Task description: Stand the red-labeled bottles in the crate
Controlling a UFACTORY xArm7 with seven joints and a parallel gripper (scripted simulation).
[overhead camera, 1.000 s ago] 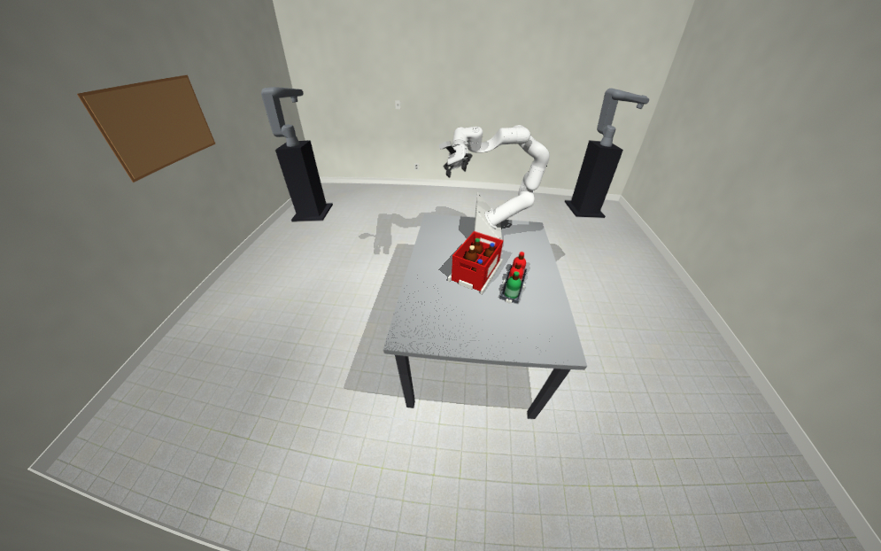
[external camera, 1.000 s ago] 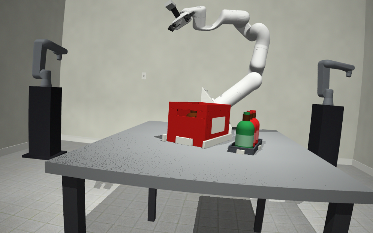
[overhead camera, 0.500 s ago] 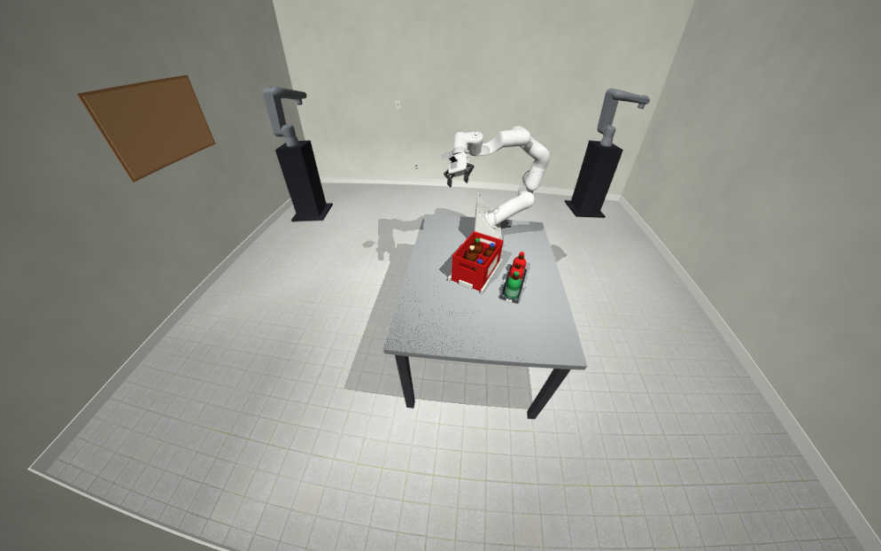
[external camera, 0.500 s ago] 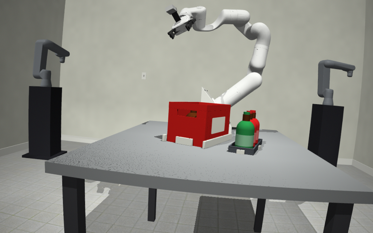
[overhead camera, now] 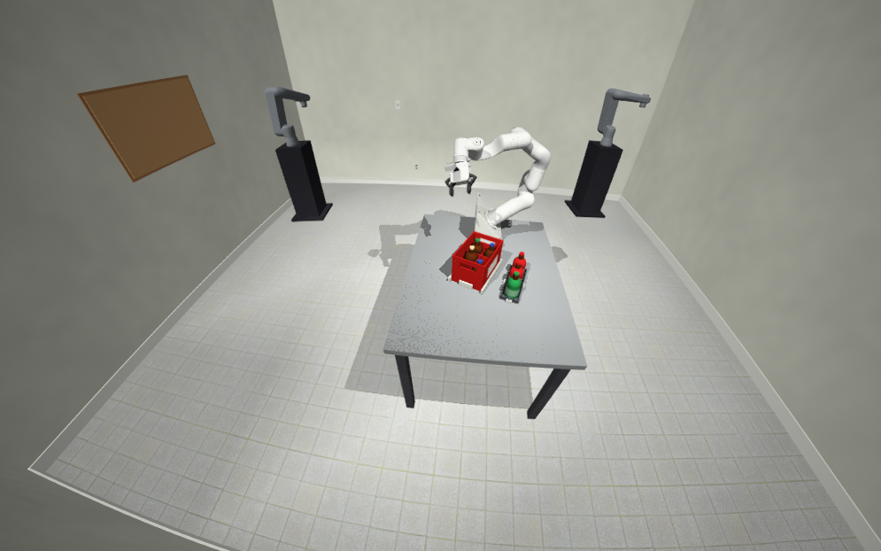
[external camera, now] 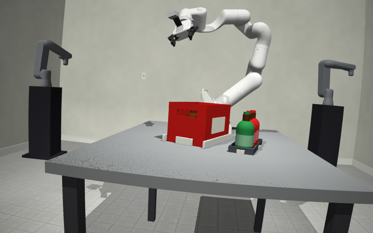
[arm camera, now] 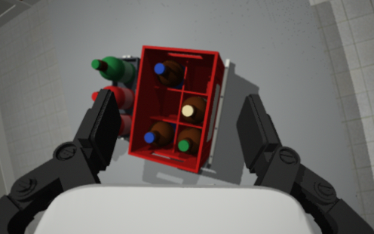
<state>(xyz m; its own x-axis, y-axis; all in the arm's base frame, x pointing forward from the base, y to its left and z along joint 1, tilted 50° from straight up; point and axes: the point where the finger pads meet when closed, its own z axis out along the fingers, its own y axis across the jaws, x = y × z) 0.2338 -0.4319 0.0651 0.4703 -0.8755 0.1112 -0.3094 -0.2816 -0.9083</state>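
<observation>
Right now my hand is 39 cm above the green bottle, 28 cm to the right of it and 24 cm short of it. From my hand the other things lie so: brown bottle: 38 cm below, 8 cm to the left, 3 cm ahead; red-labeled bottle: 39 cm below, 35 cm to the left, 8 cm ahead; red crate: 39 cm below, 12 cm to the left, 5 cm ahead.
</observation>
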